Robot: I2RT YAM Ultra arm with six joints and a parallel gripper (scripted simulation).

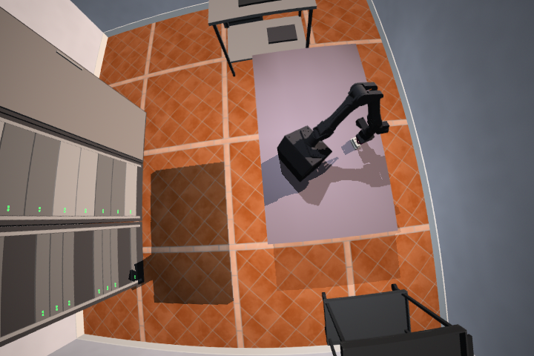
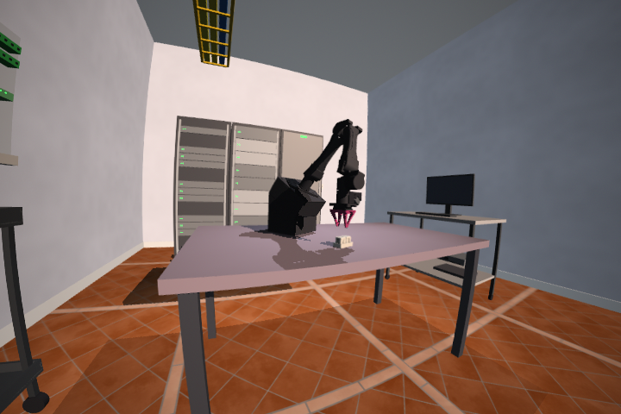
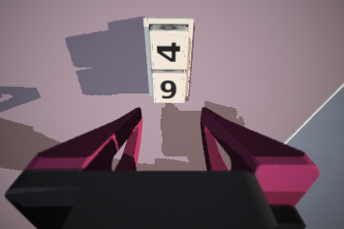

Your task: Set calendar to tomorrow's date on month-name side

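Right now the cream digit cube is 7 cm below my hand. The rest, counted from my hand: cream tray (8 cm below, 1 cm to the left, 1 cm behind).
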